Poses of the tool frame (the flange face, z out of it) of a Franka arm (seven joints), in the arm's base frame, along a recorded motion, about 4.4 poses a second.
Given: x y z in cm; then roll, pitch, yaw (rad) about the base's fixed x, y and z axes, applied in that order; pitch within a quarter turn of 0, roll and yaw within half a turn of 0.
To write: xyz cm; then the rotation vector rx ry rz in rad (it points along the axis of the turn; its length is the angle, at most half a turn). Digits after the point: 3 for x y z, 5 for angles.
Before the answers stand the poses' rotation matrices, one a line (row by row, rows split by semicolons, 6 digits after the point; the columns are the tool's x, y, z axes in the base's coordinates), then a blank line. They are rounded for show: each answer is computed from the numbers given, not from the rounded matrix.
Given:
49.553, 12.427, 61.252, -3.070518, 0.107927, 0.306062
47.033, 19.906, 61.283, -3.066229, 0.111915, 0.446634
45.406, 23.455, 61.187, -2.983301, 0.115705, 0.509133
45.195, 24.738, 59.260, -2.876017, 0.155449, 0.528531
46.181, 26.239, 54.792, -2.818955, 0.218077, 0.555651
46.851, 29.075, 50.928, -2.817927, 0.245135, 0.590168
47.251, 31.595, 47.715, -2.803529, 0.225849, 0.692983
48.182, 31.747, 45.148, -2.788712, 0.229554, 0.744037
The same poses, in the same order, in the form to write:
0.947979 0.293251 -0.123850; 0.299553 -0.953425 0.035341; -0.107718 -0.070602 -0.991671
0.896264 0.423122 -0.132962; 0.429230 -0.902978 0.019805; -0.111682 -0.074821 -0.990923
0.867329 0.465437 -0.176377; 0.484161 -0.871121 0.082071; -0.115447 -0.156577 -0.980895
0.853136 0.451496 -0.261362; 0.498185 -0.853765 0.151316; -0.154824 -0.259300 -0.953306
0.829436 0.442000 -0.341573; 0.515003 -0.841908 0.161132; -0.216353 -0.309560 -0.925940
0.806009 0.463476 -0.368158; 0.539864 -0.830660 0.136203; -0.242687 -0.308536 -0.919733
0.749806 0.545537 -0.374407; 0.622611 -0.773244 0.120202; -0.223934 -0.323238 -0.919440
0.716440 0.577673 -0.391161; 0.659498 -0.743665 0.109663; -0.227543 -0.336537 -0.913765

49.553, 12.427, 61.252, -3.04744, -0.46404, 0.18127
47.033, 19.906, 61.283, -3.01165, -0.67728, 0.19439
45.406, 23.455, 61.187, -2.91556, -0.74438, 0.22876
45.195, 24.738, 59.260, -2.81575, -0.73058, 0.32017
46.181, 26.239, 54.792, -2.76466, -0.73550, 0.42879
46.851, 29.075, 50.928, -2.75863, -0.77827, 0.47382
47.251, 31.595, 47.715, -2.71163, -0.92014, 0.47131
48.182, 31.747, 45.148, -2.68146, -0.98327, 0.49173

